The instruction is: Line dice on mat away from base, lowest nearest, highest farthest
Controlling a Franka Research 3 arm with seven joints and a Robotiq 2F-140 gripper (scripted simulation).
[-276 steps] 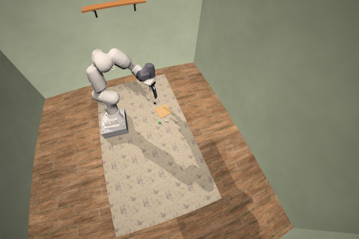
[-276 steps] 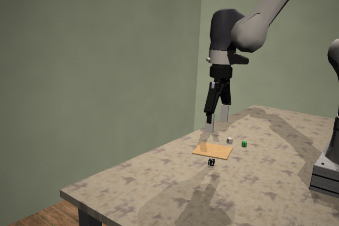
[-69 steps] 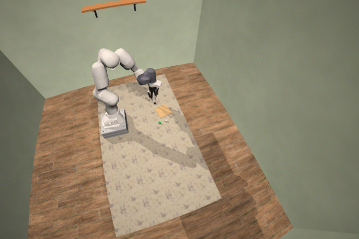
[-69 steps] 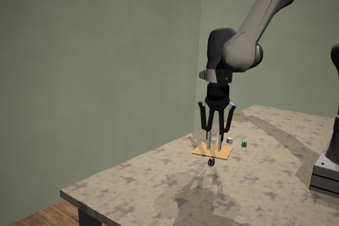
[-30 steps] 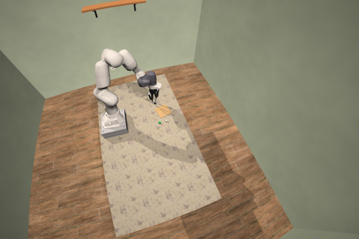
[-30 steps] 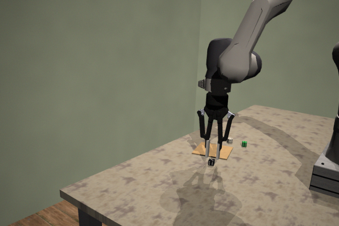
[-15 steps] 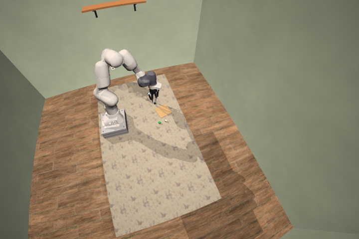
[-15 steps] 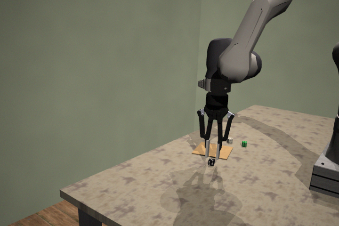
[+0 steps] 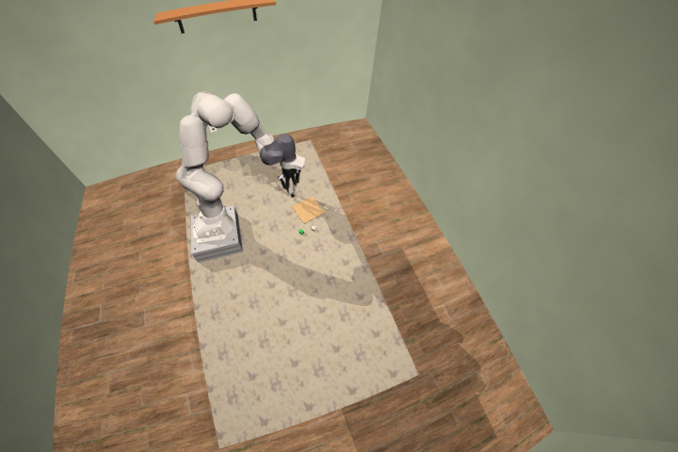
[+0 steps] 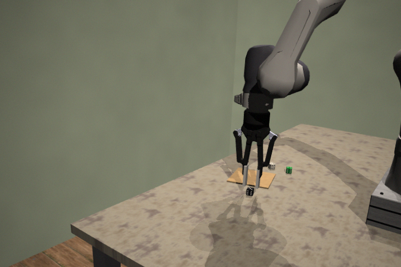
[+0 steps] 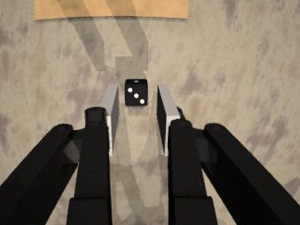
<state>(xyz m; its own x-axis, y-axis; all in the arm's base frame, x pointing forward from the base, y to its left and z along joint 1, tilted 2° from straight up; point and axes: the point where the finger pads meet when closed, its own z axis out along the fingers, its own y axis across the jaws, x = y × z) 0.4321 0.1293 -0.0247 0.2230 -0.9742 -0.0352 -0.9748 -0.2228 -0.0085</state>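
Now: the black die 50 mm below my hand. The rest, counted from my hand: tan mat 130 mm to the right, 60 mm below, 60 mm ahead; then green die 270 mm to the right, 50 mm below, 30 mm behind; then white die 270 mm to the right, 50 mm below, 40 mm ahead.
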